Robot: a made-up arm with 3 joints. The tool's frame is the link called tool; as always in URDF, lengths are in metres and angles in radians. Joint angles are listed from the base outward. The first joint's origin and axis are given. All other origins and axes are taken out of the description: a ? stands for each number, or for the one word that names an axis. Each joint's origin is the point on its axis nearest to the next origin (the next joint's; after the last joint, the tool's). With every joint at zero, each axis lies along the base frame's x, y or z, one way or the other. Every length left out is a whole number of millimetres.
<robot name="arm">
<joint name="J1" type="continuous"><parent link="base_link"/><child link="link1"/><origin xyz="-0.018 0 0.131"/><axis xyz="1 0 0"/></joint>
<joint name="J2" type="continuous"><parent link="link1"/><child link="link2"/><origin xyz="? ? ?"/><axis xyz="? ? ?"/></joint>
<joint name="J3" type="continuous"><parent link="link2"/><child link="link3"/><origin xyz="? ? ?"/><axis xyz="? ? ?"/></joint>
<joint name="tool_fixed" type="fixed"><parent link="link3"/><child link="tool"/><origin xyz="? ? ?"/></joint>
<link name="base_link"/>
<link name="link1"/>
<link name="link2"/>
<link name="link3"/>
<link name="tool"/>
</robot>
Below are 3 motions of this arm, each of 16 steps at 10 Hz.
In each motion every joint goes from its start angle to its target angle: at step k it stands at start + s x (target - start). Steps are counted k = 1, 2, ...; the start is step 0. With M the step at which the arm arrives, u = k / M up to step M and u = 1 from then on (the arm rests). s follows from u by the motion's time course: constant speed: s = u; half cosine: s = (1 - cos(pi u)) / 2; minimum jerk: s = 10 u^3 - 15 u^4 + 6 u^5.
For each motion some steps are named. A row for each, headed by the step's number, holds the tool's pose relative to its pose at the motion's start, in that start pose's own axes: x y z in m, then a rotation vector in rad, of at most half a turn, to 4 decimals.
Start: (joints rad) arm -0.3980 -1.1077 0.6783
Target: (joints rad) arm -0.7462 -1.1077 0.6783
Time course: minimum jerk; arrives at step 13
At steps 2, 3, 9, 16:
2: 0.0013 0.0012 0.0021 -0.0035 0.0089 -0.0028
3: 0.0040 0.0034 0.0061 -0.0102 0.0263 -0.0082
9: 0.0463 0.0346 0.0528 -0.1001 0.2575 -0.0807
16: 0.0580 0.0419 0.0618 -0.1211 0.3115 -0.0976

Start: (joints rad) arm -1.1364 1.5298 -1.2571
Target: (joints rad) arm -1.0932 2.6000 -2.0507
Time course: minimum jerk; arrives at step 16
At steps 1, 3, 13, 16:
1: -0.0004 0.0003 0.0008 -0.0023 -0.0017 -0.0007
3: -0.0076 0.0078 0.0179 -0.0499 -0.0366 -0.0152
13: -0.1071 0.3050 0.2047 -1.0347 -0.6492 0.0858
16: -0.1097 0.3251 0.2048 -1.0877 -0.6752 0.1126

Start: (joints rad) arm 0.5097 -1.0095 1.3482
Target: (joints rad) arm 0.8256 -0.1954 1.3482
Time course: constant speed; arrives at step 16
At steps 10, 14, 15, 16:
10: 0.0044 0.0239 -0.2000 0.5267 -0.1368 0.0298
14: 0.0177 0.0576 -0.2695 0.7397 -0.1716 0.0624
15: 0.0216 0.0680 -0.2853 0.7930 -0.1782 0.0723
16: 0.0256 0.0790 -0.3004 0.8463 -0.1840 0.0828

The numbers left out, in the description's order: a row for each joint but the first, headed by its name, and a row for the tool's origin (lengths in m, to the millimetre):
J2: xyz 0 0.069 0.234, axis 0 0 -1
J3: xyz -0.083 -0.337 0, axis 0 1 0
tool: xyz 0.049 0 0.074

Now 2 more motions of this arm.
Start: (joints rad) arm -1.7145 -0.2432 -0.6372
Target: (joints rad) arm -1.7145 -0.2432 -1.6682
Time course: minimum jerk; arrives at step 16
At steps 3, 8, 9, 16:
3: -0.0038 0.0000 0.0024 0.0000 -0.0503 0.0000
8: -0.0428 0.0000 0.0145 0.0000 -0.5155 0.0000
9: -0.0535 0.0000 0.0146 0.0000 -0.6351 0.0000
16: -0.0873 0.0000 0.0061 0.0000 -1.0310 0.0000

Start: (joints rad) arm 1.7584 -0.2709 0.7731
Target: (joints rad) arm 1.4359 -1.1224 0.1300
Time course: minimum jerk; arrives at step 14
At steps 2, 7, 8, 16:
2: 0.0027 0.0020 0.0071 -0.0189 -0.0129 0.0093
7: 0.0640 0.0730 0.1378 -0.3627 -0.2406 0.2656
8: 0.0831 0.1013 0.1671 -0.4397 -0.2895 0.3573
16: 0.1414 0.1932 0.2278 -0.6005 -0.3876 0.6512

